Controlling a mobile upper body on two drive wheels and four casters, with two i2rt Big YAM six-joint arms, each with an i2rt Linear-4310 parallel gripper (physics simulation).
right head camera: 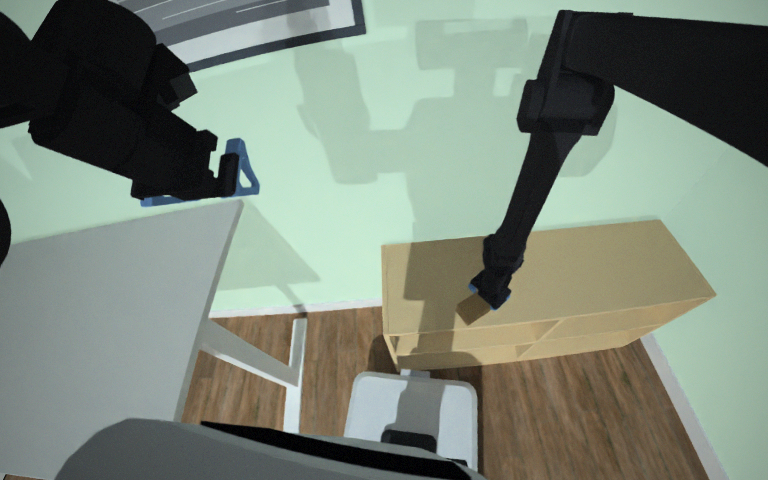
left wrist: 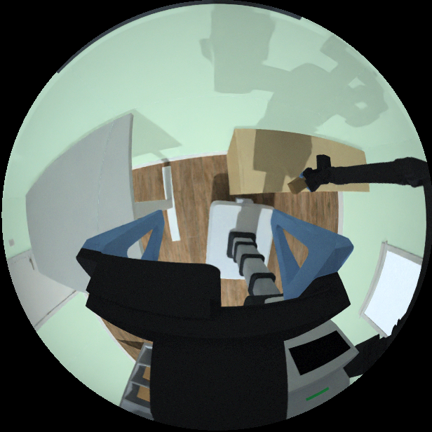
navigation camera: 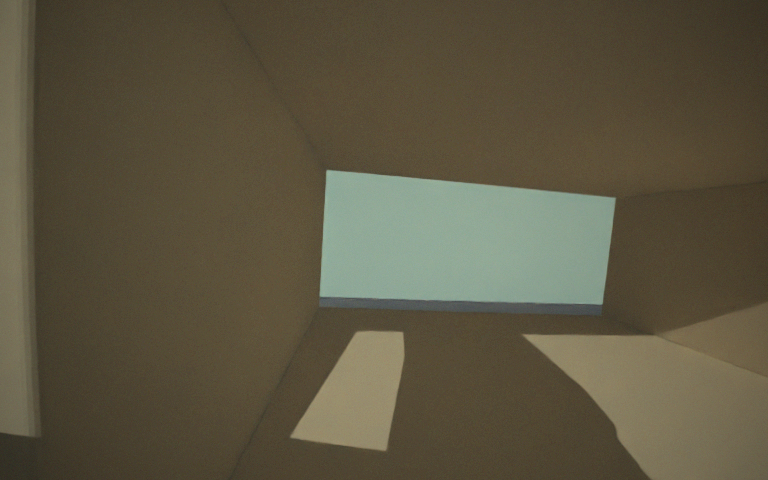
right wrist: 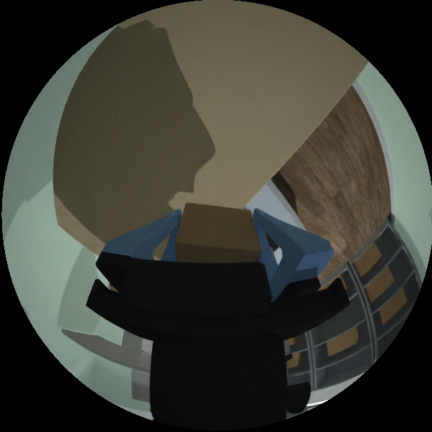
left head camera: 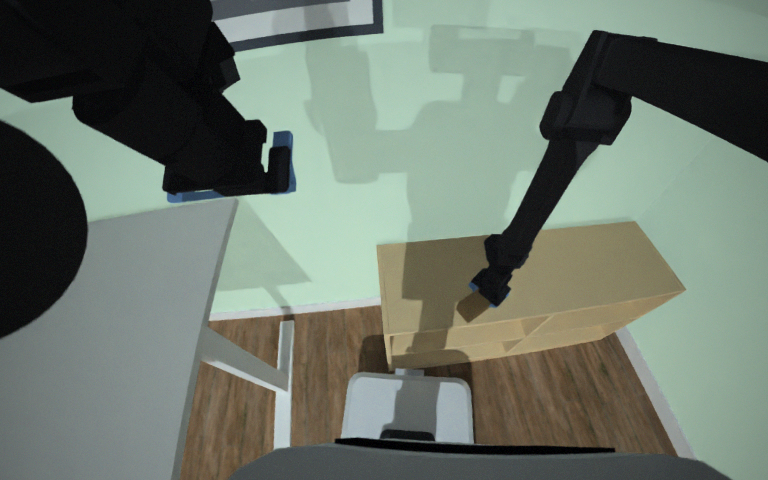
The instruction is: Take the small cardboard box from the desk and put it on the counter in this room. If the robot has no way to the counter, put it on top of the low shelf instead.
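Places are measured from the left arm's base along level axes (x ahead, y left, z up), in metres.
Pixels of known places: left gripper, fingertip midpoint: (right head camera: pixel 228 192) (left head camera: pixel 259 189); right gripper, fingertip midpoint: (right head camera: pixel 484 301) (left head camera: pixel 483 299).
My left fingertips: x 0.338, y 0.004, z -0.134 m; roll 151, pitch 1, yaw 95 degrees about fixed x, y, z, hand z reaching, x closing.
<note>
Behind a point stands the place of what it marks.
The small brown cardboard box (left head camera: pixel 471 308) @[x 0.438, y -0.391, z -0.689 m] (right head camera: pixel 471 310) @[x 0.438, y -0.394, z -0.689 m] (left wrist: pixel 296 186) (right wrist: pixel 218 225) is between the blue fingers of my right gripper (left head camera: pixel 487 296) @[x 0.487, y -0.441, z -0.725 m] (right head camera: pixel 488 298) @[x 0.487, y -0.441, z -0.725 m], which is shut on it. In both head views the box overlaps the front part of the low wooden shelf's top (left head camera: pixel 589 260) @[x 0.705, y -0.934, z -0.800 m] (right head camera: pixel 611 260) @[x 0.712, y -0.960, z -0.799 m] (left wrist: pixel 243 150) (right wrist: pixel 250 75). The height of the box over it is hard to tell. My left gripper (left wrist: pixel 217 215) is open and empty, high near the far corner of the grey desk (left head camera: pixel 113 339) @[x 0.185, y 0.487, z -0.460 m] (right head camera: pixel 101 339) @[x 0.148, y 0.555, z -0.460 m] (left wrist: pixel 80 185). A counter cannot be made out.
My white base (left head camera: pixel 368 407) @[x 0.179, y -0.063, z -1.150 m] (right head camera: pixel 373 407) @[x 0.177, y -0.070, z -1.150 m] stands close against the shelf's front. The desk's white leg (left head camera: pixel 243 357) @[x 0.273, y 0.386, z -0.890 m] (right head camera: pixel 254 356) @[x 0.265, y 0.385, z -0.920 m] stands to its left. A green wall is behind the shelf. A dark rack with brown boxes shows in the right wrist view. The navigation camera looks into a shelf compartment.
</note>
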